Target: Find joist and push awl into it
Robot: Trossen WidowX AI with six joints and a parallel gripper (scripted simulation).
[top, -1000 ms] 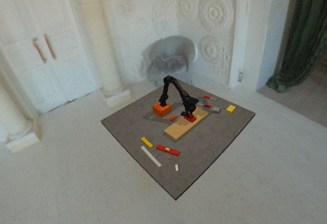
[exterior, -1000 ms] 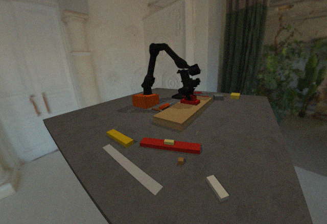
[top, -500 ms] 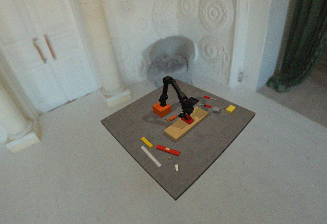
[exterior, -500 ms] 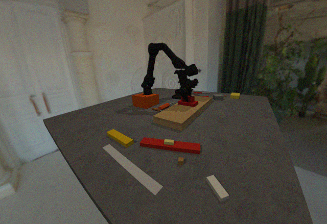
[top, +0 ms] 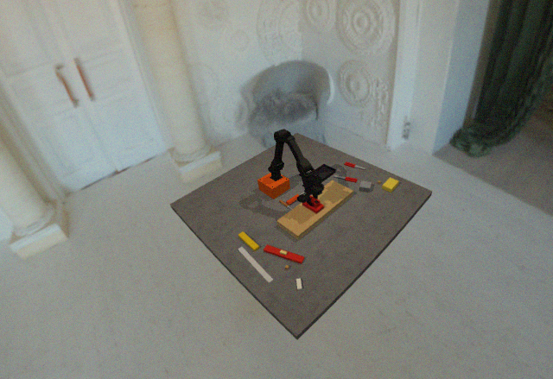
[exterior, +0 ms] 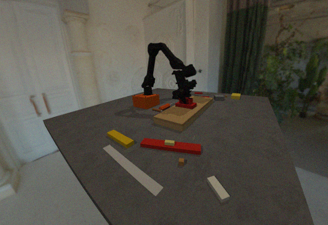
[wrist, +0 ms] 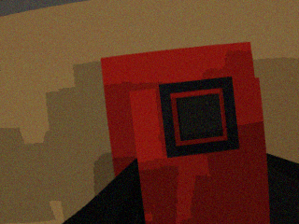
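Right now the black tray is 22 cm behind my gripper tip, 33 cm to the left of it and 5 cm below it. Round my gripper tip: red level (10 cm ahead, 36 cm to the right, 5 cm below); red stud finder (1 cm ahead, 2 cm above); orange-handled awl (17 cm behind, 5 cm to the left, 5 cm below).
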